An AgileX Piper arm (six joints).
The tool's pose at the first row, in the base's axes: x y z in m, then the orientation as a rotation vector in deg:
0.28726 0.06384 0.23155 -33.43 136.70 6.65
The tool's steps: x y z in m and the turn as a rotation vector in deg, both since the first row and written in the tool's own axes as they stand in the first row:
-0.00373 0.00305 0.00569 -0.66 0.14 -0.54
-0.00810 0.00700 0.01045 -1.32 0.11 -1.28
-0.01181 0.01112 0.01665 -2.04 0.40 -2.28
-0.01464 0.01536 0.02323 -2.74 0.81 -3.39
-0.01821 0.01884 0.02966 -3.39 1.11 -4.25
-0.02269 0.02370 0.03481 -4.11 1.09 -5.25
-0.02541 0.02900 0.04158 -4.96 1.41 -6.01
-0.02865 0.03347 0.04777 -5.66 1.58 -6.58
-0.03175 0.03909 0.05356 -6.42 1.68 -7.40
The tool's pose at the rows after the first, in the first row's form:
0.29181 0.06930 0.22931 -34.41 136.71 7.17
0.29585 0.07560 0.22812 -35.59 136.48 7.64
0.30023 0.08213 0.22540 -37.17 136.47 7.99
0.30418 0.08852 0.22182 -38.89 136.52 8.24
0.30887 0.09448 0.21888 -40.28 136.53 8.56
0.31282 0.10172 0.21740 -41.80 136.18 9.00
0.31634 0.10906 0.21353 -43.17 136.24 9.60
0.32023 0.11573 0.21049 -44.21 136.20 10.15
0.32329 0.12328 0.20760 -45.56 136.00 10.68

